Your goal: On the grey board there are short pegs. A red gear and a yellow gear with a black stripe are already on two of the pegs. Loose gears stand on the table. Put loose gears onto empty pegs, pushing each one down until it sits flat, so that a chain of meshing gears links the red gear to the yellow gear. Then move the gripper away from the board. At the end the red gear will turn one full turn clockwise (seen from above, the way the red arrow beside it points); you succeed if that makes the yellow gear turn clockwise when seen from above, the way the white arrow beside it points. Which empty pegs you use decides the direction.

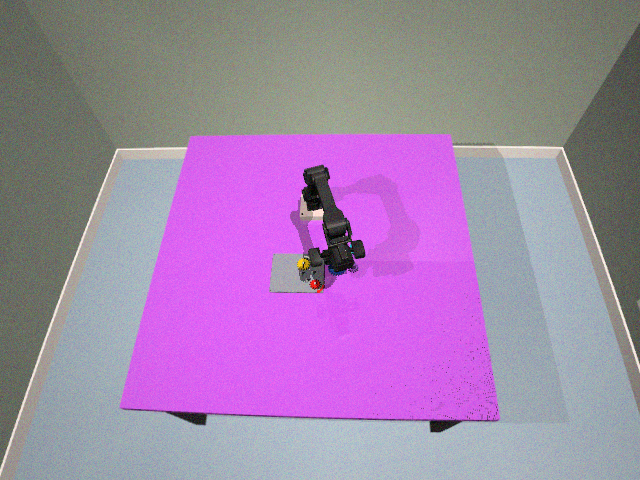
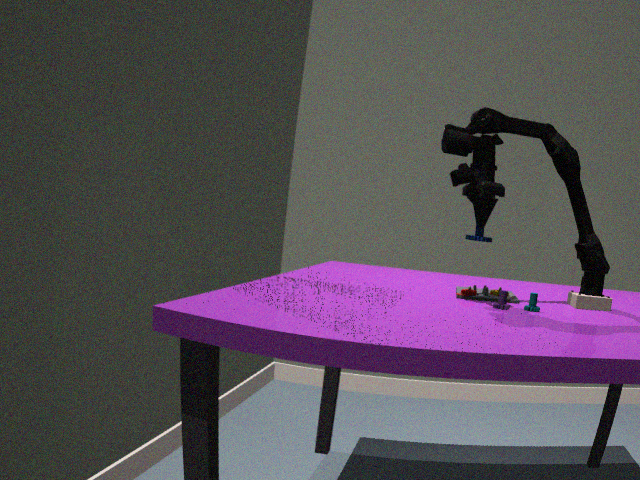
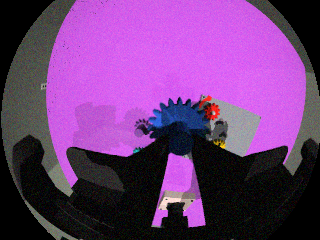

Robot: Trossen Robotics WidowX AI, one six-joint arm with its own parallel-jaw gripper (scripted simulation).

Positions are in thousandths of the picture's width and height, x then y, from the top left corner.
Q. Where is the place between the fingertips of my gripper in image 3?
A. At 564, 581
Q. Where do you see a blue gear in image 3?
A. At 567, 506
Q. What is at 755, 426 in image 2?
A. My gripper.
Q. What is my gripper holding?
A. A blue gear.
